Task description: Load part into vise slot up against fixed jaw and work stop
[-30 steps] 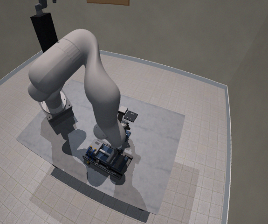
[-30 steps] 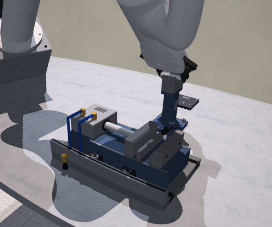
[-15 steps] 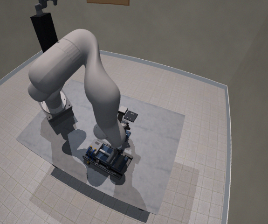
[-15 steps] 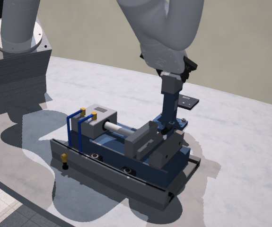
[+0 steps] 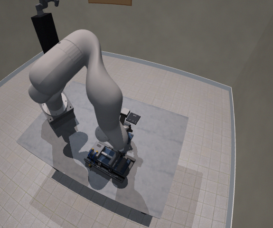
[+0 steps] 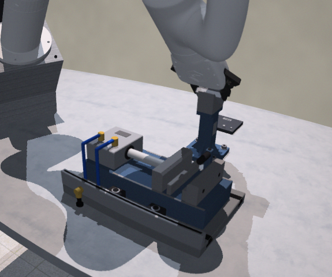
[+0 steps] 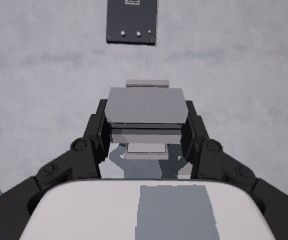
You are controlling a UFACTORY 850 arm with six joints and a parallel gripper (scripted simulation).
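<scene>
Now: the part right at my hand. From my hand the other things lie so: black work stop 50 mm ahead, 170 mm to the right, 70 mm below; cylinder rod 40 mm behind, 210 mm to the right, 90 mm below; blue post 10 mm to the left, 110 mm below.
</scene>
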